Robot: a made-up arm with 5 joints.
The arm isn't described. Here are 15 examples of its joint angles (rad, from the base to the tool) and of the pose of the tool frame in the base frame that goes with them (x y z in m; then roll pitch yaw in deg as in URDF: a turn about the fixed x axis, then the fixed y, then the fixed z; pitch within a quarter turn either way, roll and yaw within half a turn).
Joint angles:
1: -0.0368 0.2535 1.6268 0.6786 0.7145
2: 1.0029 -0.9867 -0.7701 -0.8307 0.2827
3: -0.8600 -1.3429 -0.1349 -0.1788 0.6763
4: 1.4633 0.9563 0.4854 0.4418 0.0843
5: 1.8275 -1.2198 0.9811 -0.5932 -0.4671
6: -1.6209 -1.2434 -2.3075 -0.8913 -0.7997
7: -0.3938 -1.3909 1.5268 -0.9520 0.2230
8: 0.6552 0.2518 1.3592 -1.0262 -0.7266
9: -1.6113 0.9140 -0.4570 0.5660 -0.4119
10: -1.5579 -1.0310 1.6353 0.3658 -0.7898
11: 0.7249 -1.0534 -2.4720 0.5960 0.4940
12: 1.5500 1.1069 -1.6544 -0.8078 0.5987
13: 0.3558 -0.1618 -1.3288 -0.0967 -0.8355
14: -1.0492 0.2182 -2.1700 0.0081 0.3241
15: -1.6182 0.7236 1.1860 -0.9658 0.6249
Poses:
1: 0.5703 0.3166 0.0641 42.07 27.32 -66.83
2: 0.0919 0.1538 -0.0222 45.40 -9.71 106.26
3: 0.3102 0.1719 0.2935 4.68 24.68 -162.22
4: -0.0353 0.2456 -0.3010 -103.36 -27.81 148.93
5: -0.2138 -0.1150 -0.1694 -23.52 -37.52 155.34
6: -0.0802 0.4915 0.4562 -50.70 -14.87 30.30
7: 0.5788 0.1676 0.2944 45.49 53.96 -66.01
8: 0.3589 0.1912 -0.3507 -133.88 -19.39 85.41
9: 0.0572 0.3669 0.3133 -81.40 53.10 -77.52
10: 0.2253 0.2773 0.7105 64.35 15.57 -24.03
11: 0.3277 0.3528 -0.1235 46.90 -35.91 5.34
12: 0.0000 0.0143 -0.0245 101.61 -14.26 -51.74
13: 0.2175 0.2894 0.1247 8.06 -28.32 56.14
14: 0.0834 0.2101 0.4592 -118.81 -51.08 -113.46
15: 0.1710 0.4181 0.6269 123.44 28.29 90.91
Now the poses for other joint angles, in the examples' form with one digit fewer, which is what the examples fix.
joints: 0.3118 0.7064 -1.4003 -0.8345 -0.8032
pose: 0.217 0.174 0.145 24.8 -31.1 46.4
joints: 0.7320 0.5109 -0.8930 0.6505 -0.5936
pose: 0.137 0.230 0.017 141.4 -64.5 -93.6
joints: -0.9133 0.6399 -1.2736 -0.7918 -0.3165
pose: 0.128 0.202 0.281 -86.6 -40.6 168.9
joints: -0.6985 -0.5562 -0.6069 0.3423 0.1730
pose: 0.269 0.273 0.171 -64.2 4.2 -158.4
